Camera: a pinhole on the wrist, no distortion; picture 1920 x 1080 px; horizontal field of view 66.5 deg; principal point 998.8 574.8 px. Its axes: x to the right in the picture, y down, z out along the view. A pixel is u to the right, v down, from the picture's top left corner.
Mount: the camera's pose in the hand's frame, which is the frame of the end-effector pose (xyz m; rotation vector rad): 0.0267 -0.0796 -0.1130 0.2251 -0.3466 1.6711
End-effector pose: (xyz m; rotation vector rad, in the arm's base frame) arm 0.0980 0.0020 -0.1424 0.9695 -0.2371 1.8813
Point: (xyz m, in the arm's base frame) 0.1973 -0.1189 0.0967
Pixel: outside the picture
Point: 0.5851 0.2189 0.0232
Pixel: 187.4 185.0
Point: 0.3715 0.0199 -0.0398
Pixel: 939.3 504.8
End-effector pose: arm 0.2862 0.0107 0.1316 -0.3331 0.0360 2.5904
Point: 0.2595 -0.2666 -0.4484
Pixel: behind the camera
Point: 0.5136 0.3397 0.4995
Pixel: 629.5 930.4
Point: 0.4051 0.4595 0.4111
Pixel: 362.6 492.3
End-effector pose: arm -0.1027 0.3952 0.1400 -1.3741 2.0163 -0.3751
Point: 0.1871 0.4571 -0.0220
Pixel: 1536.2 753.2
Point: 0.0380 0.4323 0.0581
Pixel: 1842.3 771.5
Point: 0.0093 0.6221 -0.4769
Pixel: outside the picture
